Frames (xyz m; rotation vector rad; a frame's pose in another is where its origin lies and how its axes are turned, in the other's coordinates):
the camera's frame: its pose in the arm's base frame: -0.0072 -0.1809 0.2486 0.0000 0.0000 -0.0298
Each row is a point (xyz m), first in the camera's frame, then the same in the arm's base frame.
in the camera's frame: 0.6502 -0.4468 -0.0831
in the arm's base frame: 0.6294 -0.6469 0.1655
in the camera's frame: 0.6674 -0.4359 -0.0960
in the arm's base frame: 0.6469 -0.6365 0.1526
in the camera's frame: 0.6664 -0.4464 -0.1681
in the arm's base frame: 0.6456 -0.6470 0.0805
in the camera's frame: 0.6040 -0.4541 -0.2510
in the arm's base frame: 0.5830 -0.6528 -0.0024
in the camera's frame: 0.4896 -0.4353 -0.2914
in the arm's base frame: 0.4692 -0.6306 -0.0428
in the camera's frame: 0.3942 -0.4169 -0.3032
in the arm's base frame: 0.3744 -0.6094 -0.0546
